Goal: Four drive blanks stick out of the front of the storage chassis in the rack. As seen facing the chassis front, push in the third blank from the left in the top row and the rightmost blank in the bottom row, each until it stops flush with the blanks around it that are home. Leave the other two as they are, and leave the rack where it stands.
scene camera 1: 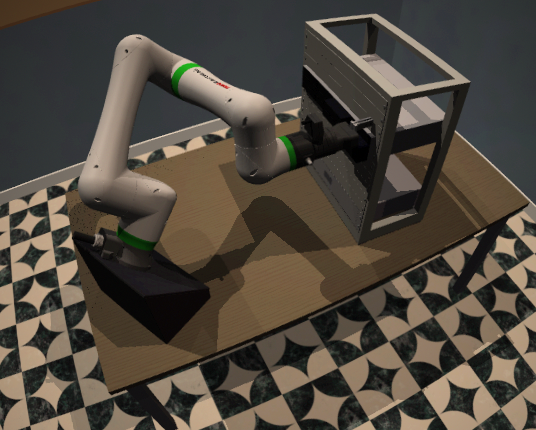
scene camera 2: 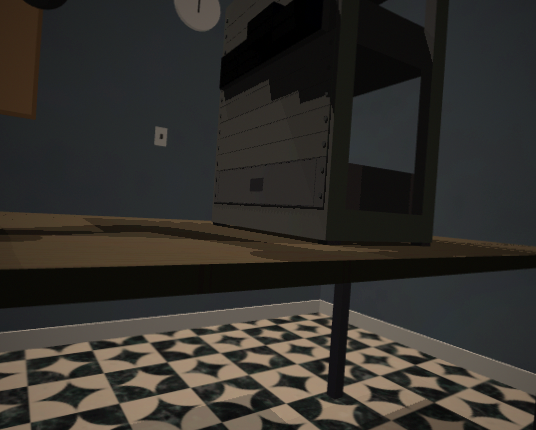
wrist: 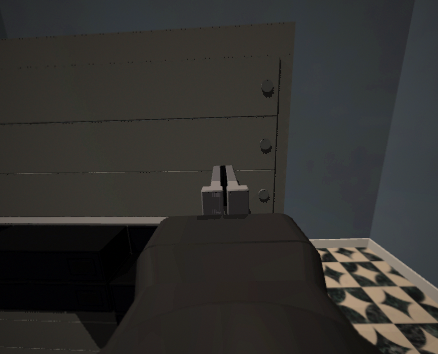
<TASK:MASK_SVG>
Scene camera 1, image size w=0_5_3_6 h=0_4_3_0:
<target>grey rack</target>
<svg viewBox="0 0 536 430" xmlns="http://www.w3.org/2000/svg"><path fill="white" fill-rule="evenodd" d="M378 14L305 22L300 131L307 133L301 122L305 121L306 116L315 113L323 121L323 128L333 127L341 122L347 122L350 125L350 121L354 122L368 117L373 119L371 127L357 130L359 135L358 147L340 150L335 154L314 160L311 166L306 166L359 245L423 220L471 83L434 53ZM436 142L423 184L421 185L395 156L395 153ZM427 96L451 92L446 112L442 111ZM378 30L381 29L446 78L447 81L414 86L392 66L375 54ZM362 56L355 53L326 28L366 23Z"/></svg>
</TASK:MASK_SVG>
